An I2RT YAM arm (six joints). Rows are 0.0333 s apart.
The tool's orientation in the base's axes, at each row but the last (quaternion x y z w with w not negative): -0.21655, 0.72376, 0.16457, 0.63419; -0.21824, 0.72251, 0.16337, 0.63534; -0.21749, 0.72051, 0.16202, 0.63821; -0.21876, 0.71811, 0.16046, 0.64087; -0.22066, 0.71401, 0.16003, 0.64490; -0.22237, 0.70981, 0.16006, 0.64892; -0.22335, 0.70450, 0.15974, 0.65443; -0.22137, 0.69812, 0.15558, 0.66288
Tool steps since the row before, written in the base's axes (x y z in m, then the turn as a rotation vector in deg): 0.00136, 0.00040, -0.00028, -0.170, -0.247, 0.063; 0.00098, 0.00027, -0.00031, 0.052, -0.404, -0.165; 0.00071, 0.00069, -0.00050, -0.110, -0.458, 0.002; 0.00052, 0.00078, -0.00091, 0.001, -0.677, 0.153; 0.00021, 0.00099, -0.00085, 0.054, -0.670, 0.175; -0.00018, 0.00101, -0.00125, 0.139, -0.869, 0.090; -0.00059, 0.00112, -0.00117, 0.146, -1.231, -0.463; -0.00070, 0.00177, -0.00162, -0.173, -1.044, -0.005
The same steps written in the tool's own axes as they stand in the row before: 0.00010, -0.00036, 0.00140, -0.019, -0.124, -0.280; 0.00018, -0.00027, 0.00101, 0.202, -0.364, -0.140; 0.00036, 0.00024, 0.00102, 0.057, -0.333, -0.328; 0.00077, 0.00044, 0.00096, -0.078, -0.586, -0.364; 0.00072, 0.00078, 0.00079, -0.105, -0.608, -0.318; 0.00114, 0.00103, 0.00050, -0.004, -0.817, -0.340; 0.00107, 0.00134, 0.00019, 0.584, -1.091, -0.470; 0.00145, 0.00200, 0.00042, 0.116, -0.802, -0.681
